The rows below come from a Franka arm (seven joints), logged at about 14 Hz.
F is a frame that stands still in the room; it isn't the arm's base.
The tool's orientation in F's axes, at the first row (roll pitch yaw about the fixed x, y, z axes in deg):
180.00 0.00 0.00
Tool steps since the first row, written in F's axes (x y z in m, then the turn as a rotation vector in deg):
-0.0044 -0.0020 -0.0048 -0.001 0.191 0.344
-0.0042 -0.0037 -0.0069 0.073 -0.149 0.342
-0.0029 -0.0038 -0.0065 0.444 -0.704 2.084
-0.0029 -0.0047 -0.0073 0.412 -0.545 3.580
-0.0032 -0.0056 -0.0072 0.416 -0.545 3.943
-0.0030 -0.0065 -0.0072 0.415 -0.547 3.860
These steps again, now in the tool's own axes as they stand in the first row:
-0.0044 0.0020 0.0048 -0.001 -0.191 -0.344
-0.0042 0.0037 0.0069 0.073 0.149 -0.342
-0.0029 0.0038 0.0065 0.444 0.704 -2.084
-0.0029 0.0047 0.0073 0.412 0.545 -3.580
-0.0032 0.0056 0.0072 0.416 0.545 -3.943
-0.0030 0.0065 0.0072 0.415 0.547 -3.860

